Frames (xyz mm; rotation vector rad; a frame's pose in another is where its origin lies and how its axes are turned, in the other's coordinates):
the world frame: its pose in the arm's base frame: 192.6 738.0 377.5 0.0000 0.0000 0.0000
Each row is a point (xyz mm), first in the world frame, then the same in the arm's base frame.
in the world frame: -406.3 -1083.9 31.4
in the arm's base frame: -213.7 -345.9 408.9
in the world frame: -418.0 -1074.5 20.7
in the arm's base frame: -225.4 -336.5 398.2
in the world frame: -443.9 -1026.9 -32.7
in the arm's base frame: -251.3 -288.9 344.8
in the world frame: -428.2 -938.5 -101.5
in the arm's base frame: -235.6 -200.5 276.0
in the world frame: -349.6 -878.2 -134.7
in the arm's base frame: -157.0 -140.2 242.8
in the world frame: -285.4 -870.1 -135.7
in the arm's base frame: -92.8 -132.1 241.8
